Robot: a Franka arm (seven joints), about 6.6 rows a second.
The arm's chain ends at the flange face. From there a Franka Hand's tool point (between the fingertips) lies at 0.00 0.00 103.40 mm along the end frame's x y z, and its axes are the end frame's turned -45 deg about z.
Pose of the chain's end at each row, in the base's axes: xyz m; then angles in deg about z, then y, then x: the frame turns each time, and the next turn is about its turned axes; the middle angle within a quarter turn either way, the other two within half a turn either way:
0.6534 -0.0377 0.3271 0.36 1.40 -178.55
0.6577 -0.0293 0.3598 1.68 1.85 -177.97
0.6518 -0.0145 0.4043 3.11 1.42 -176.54
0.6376 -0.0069 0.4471 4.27 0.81 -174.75
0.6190 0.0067 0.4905 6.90 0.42 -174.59
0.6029 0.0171 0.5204 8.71 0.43 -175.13
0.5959 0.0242 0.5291 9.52 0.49 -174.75
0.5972 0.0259 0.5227 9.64 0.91 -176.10
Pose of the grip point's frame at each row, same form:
0.6509 -0.0351 0.2238 45.34 -0.04 -177.98
0.6543 -0.0257 0.2565 46.64 -0.13 -177.26
0.6489 -0.0084 0.3011 48.02 -1.44 -176.55
0.6354 0.0024 0.3441 49.12 -3.14 -175.71
0.6171 0.0163 0.3876 51.75 -3.52 -175.87
0.6008 0.0257 0.4174 53.59 -3.14 -176.25
0.5935 0.0334 0.4261 54.38 -3.36 -175.94
0.5944 0.0326 0.4196 54.55 -2.11 -176.60

